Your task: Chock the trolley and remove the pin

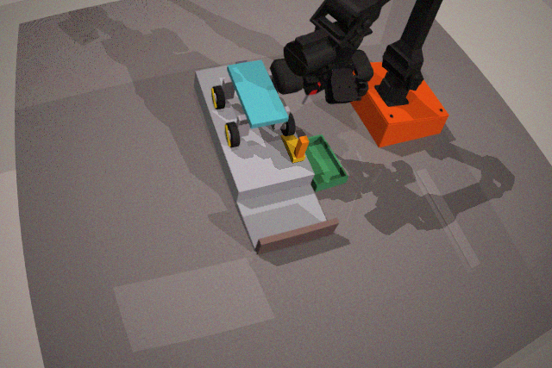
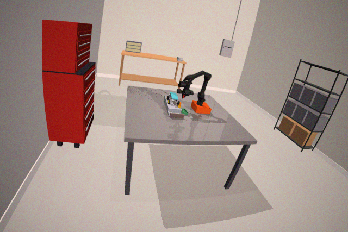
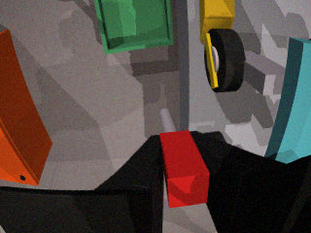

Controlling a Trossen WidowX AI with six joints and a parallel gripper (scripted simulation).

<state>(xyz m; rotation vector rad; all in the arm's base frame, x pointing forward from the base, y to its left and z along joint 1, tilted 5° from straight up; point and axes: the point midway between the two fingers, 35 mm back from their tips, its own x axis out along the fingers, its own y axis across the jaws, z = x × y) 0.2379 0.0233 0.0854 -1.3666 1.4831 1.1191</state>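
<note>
Right now my gripper tip is 5 cm short of the yellow chock, 6 cm to the right of it and 7 cm above it. Round my gripper tip: trolley 10 cm ahead, 3 cm to the right, 4 cm below; then red-headed stop pin right at my gripper tip; then brown bar 11 cm ahead, 22 cm to the left, 12 cm below.
</note>
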